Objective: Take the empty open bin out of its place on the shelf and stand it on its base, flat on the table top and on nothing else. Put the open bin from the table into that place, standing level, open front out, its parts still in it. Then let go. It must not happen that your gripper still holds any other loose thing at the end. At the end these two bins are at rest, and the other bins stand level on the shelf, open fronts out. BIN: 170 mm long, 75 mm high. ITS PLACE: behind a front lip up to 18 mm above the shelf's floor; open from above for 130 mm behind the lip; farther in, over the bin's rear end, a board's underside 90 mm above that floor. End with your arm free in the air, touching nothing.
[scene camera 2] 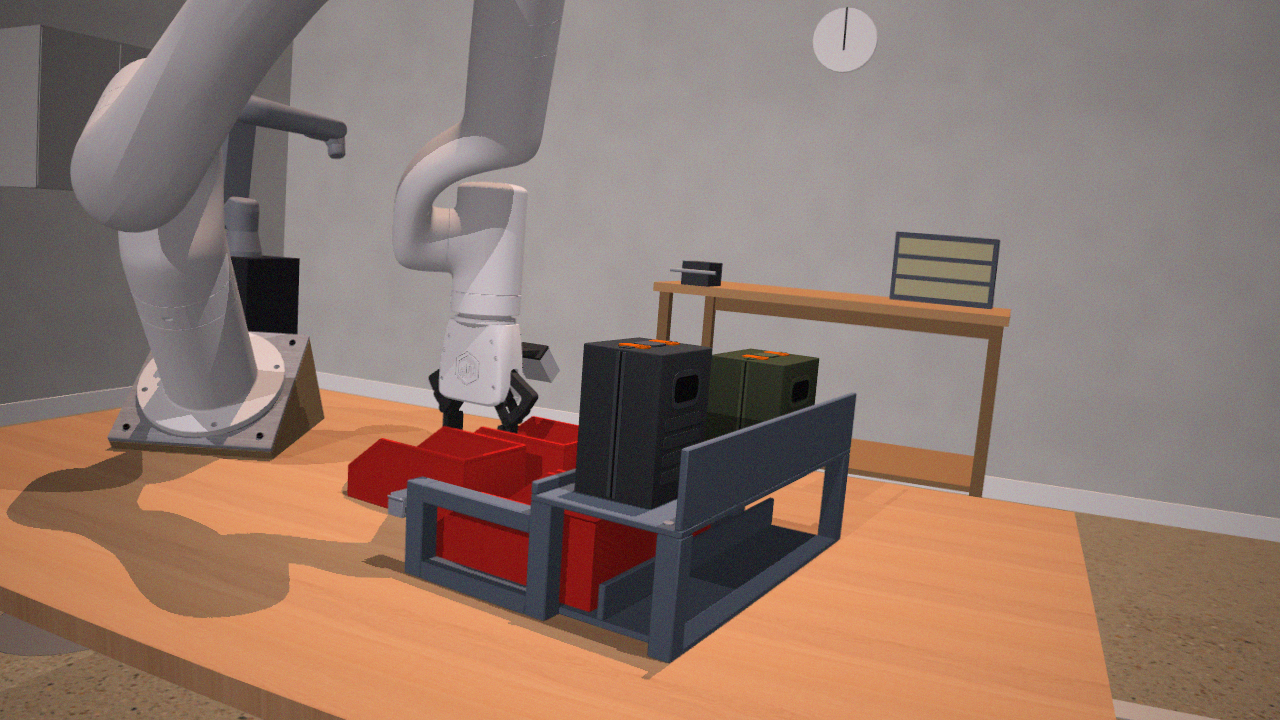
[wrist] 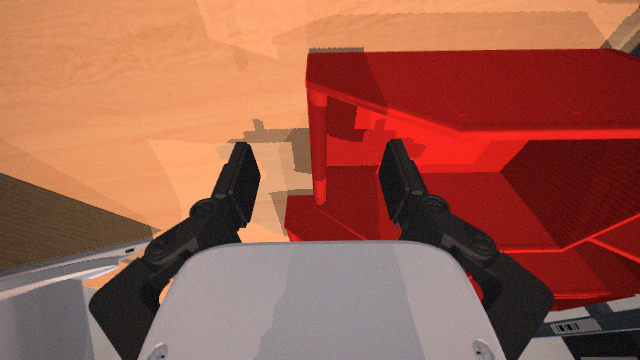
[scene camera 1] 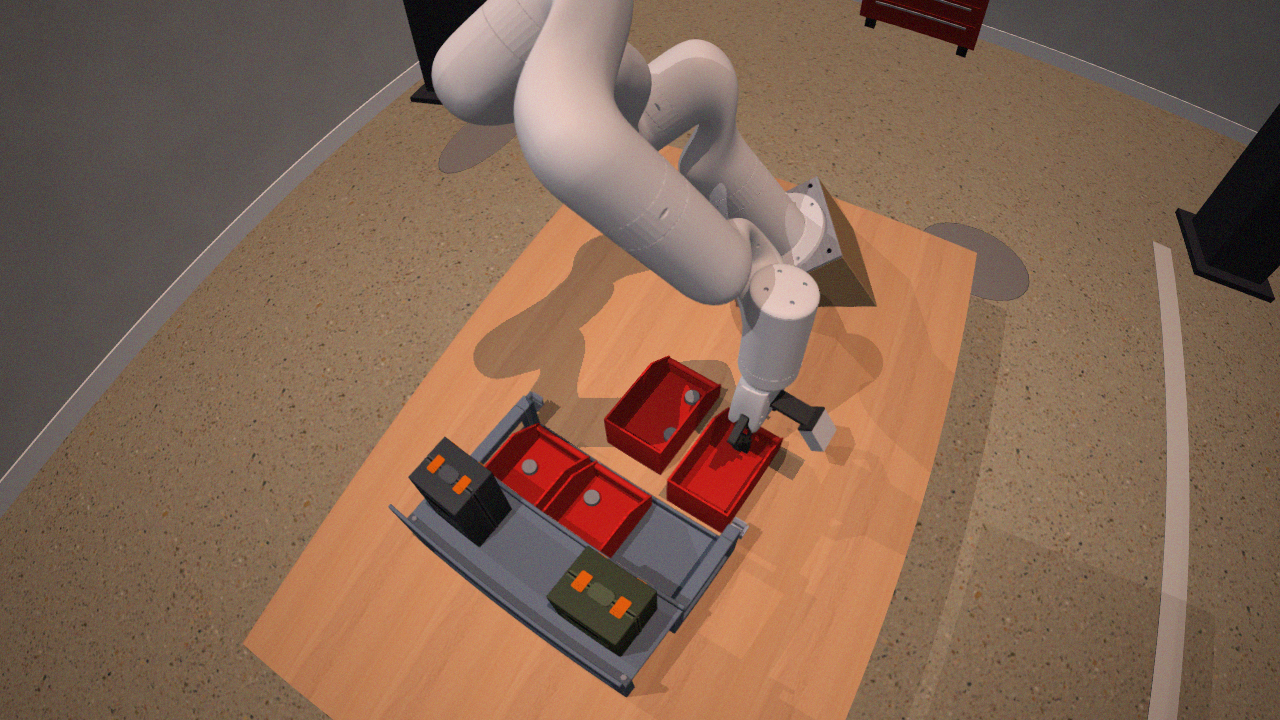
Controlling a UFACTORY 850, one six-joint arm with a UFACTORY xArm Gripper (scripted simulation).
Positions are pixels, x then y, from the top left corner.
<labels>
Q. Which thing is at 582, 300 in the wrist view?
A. A red bin.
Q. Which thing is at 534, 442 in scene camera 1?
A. A red bin.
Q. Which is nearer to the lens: the red bin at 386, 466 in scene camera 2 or the green case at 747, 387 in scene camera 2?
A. The green case.
</labels>
